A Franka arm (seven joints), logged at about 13 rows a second.
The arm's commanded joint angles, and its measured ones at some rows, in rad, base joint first. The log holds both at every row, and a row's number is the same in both.
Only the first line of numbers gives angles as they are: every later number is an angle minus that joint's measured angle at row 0.
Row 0, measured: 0.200 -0.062 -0.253 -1.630 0.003 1.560 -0.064
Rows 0 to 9, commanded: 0.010 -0.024 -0.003 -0.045 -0.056 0.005 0.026; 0.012 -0.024 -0.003 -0.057 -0.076 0.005 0.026; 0.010 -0.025 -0.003 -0.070 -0.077 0.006 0.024; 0.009 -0.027 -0.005 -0.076 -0.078 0.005 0.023; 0.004 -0.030 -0.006 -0.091 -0.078 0.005 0.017; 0.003 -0.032 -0.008 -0.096 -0.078 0.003 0.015; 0.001 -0.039 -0.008 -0.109 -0.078 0.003 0.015; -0.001 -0.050 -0.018 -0.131 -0.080 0.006 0.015; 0.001 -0.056 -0.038 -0.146 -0.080 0.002 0.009; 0.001 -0.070 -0.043 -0.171 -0.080 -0.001 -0.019
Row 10, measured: -0.004 -0.012 -0.026 -0.102 -0.056 -0.002 -0.005
